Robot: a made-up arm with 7 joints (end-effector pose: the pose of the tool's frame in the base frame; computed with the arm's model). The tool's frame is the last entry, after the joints.
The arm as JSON. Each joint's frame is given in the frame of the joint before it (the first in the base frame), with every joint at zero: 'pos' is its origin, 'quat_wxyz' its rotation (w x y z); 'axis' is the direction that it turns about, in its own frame. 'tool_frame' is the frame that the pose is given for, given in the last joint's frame.
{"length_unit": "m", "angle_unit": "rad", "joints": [
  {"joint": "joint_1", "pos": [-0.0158, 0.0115, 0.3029], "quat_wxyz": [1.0, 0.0, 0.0, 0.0], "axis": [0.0, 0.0, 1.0]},
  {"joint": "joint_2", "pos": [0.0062, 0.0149, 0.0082], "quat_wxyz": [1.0, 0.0, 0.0, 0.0], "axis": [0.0, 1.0, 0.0]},
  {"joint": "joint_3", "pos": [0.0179, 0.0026, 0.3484], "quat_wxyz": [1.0, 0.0, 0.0, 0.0], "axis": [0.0, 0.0, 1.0]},
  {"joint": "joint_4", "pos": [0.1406, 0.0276, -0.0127], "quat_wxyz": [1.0, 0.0, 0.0, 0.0], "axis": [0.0, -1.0, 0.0]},
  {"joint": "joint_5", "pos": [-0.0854, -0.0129, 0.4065], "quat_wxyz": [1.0, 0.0, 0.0, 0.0], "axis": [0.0, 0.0, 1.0]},
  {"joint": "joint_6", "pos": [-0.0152, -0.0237, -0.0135], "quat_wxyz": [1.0, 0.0, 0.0, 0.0], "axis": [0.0, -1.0, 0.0]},
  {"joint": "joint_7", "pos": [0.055, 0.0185, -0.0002], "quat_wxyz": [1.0, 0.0, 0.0, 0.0], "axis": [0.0, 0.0, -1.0]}
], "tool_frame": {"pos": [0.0, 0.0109, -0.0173], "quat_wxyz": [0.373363, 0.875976, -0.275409, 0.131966]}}
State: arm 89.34 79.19 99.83 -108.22 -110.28 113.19 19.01
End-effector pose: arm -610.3 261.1 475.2 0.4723 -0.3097 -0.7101 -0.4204
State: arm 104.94 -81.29 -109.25 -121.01 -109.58 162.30 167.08
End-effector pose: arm 540.6 -34.4 253.6 0.0880 -0.4275 0.8330 0.3401
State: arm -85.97 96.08 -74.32 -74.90 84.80 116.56 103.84
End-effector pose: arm -506.8 -543.9 99.6 0.0805 0.8239 0.4751 0.2983
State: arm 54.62 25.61 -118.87 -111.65 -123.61 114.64 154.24
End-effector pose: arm 355.8 -369.8 633.4 0.4950 -0.3083 -0.5166 0.6270
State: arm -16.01 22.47 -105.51 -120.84 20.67 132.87 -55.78
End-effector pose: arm -199.1 -497.4 557.3 0.5315 0.4594 -0.7043 -0.1018
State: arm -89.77 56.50 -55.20 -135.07 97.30 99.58 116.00
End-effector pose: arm -418.5 -225.0 79.3 0.5345 0.7354 -0.0822 0.4084
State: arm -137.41 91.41 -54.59 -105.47 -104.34 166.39 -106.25
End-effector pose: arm -508.1 108.5 -99.3 0.3160 -0.9268 -0.1308 -0.1549
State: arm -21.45 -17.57 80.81 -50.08 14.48 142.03 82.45
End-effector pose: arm 8.1 438.8 1031.7 0.4023 -0.8209 0.3981 -0.0760
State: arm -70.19 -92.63 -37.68 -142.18 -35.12 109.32 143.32
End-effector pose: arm -298.8 -32.0 736.5 0.3803 0.5524 0.7335 0.1107
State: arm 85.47 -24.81 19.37 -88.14 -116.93 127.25 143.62
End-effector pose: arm -254.3 361.9 935.6 0.6246 -0.5262 0.4512 -0.3597
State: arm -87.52 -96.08 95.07 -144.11 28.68 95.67 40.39
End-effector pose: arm 479.0 41.2 269.2 0.7929 0.1395 -0.5929 0.0159
